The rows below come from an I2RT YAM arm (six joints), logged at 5 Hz.
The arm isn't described. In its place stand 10 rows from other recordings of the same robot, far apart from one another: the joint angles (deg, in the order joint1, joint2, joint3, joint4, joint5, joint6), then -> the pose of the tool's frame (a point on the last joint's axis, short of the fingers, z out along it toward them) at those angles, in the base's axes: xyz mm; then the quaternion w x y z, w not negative.
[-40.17 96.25 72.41 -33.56 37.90 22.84] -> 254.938, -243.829, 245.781, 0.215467, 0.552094, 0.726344, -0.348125
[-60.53 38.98 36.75 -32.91 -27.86 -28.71] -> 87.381, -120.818, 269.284, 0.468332, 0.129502, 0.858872, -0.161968
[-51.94 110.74 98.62 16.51 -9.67 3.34] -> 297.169, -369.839, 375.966, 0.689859, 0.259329, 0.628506, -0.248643
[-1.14 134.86 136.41 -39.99 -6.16 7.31] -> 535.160, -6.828, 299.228, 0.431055, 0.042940, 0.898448, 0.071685
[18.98 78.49 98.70 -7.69 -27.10 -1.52] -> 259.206, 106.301, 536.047, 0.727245, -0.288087, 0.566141, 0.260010
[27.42 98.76 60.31 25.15 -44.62 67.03] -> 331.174, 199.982, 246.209, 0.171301, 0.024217, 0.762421, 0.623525
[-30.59 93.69 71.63 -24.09 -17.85 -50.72] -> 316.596, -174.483, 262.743, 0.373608, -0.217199, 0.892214, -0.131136
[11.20 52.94 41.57 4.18 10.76 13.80] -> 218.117, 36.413, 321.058, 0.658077, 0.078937, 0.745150, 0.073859
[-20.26 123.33 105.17 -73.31 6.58 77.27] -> 386.738, -147.100, 205.401, 0.016132, 0.750226, 0.658562, -0.056540
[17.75 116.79 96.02 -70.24 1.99 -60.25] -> 369.348, 116.932, 208.823, 0.014507, 0.629320, -0.776902, 0.012990
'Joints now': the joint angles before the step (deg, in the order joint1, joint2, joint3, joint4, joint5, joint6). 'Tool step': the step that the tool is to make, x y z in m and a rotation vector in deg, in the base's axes. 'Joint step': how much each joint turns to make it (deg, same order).
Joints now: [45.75, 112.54, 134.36, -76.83, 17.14, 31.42]
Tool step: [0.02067, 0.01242, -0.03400, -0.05, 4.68, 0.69]
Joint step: [-1.17, 3.20, -3.24, 3.03, -3.76, 0.26]
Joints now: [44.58, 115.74, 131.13, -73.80, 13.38, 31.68]
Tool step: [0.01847, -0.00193, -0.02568, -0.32, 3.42, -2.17]
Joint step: [-2.08, 1.84, -2.97, 1.85, -1.79, 1.17]
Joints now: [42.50, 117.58, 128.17, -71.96, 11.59, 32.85]
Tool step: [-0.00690, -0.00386, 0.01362, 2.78, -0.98, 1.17]
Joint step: [0.10, -2.17, -0.46, 0.93, -1.73, -0.24]
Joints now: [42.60, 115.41, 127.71, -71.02, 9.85, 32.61]
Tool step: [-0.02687, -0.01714, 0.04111, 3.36, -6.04, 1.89]
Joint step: [0.90, -7.20, -1.72, 1.56, 0.80, -1.79]
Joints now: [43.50, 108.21, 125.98, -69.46, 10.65, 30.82]
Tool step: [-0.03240, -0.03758, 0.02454, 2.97, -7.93, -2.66]
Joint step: [-0.44, -13.09, -12.59, 7.44, 3.91, -0.57]
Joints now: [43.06, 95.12, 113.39, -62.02, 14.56, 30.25]
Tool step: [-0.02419, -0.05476, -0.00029, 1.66, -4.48, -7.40]
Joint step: [-4.37, -13.35, -14.68, 5.58, 3.38, 0.79]
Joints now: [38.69, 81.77, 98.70, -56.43, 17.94, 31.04]
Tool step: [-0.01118, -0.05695, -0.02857, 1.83, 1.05, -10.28]
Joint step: [-8.96, -10.68, -14.84, 3.54, -0.33, 2.58]
